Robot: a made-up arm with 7 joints.
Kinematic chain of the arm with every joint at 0, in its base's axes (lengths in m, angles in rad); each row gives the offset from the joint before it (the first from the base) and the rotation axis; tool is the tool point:
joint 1: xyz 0 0 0.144 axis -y
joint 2: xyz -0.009 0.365 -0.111 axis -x
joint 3: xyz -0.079 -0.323 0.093 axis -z
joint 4: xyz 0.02 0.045 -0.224 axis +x
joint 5: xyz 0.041 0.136 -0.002 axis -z
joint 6: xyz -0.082 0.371 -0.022 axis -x
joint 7: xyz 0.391 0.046 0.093 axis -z
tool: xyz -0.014 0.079 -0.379
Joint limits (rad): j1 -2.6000..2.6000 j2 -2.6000..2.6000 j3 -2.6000..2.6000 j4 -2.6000..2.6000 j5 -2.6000..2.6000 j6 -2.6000..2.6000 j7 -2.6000..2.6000
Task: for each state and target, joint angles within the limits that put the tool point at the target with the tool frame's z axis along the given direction. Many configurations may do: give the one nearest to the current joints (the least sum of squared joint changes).
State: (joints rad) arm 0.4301 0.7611 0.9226 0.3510 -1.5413 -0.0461 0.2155
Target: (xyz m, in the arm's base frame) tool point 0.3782 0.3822 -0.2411 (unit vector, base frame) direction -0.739 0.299 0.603
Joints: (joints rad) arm 0.6854 0.6962 1.4720 0.4844 -2.1393 -0.4277 -0.2220
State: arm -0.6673 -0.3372 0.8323 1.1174 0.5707 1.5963 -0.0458
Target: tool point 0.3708 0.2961 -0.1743 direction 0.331 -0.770 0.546
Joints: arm -0.2598 -0.6364 0.4118 1.1343 0.3245 0.9905 -0.0455
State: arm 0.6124 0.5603 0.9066 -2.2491 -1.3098 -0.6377 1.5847
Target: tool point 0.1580 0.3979 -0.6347 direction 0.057 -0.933 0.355
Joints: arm 0.7430 0.4290 1.3650 -2.1322 -1.6850 -1.4002 1.4576
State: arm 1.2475 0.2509 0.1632 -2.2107 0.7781 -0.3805 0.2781
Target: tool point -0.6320 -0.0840 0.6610 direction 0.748 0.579 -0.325
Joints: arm 1.6453 1.2241 0.6344 -1.5686 1.2239 -1.0694 0.5049
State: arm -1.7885 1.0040 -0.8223 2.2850 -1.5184 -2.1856 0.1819
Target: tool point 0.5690 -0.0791 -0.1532 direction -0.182 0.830 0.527
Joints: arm -1.9775 0.9605 -1.1561 1.9733 -1.8472 -2.5316 0.4313
